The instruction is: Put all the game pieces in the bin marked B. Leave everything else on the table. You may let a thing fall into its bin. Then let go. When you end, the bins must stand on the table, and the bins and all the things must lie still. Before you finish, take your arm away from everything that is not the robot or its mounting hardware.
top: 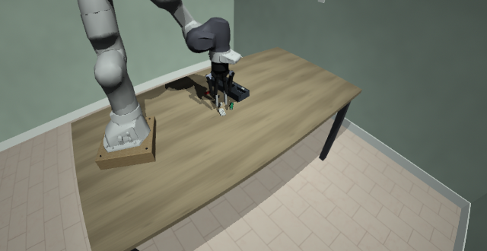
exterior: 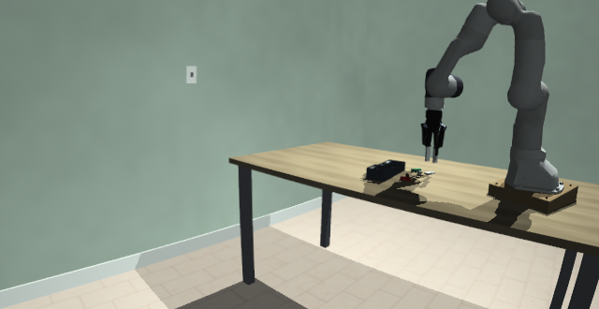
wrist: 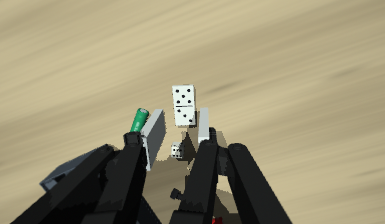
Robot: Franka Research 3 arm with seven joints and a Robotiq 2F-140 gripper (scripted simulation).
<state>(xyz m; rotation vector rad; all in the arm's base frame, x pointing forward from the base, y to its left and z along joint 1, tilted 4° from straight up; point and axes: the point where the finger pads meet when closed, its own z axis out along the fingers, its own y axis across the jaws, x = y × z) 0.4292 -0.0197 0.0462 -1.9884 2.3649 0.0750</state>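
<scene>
Right now the white domino is 8 cm below my hand. Also, from my hand: black bolt: 4 cm ahead, 13 cm to the left, 8 cm below; white die: 2 cm ahead, 6 cm to the left, 8 cm below; green cylinder: 7 cm ahead, 2 cm to the left, 8 cm below.
</scene>
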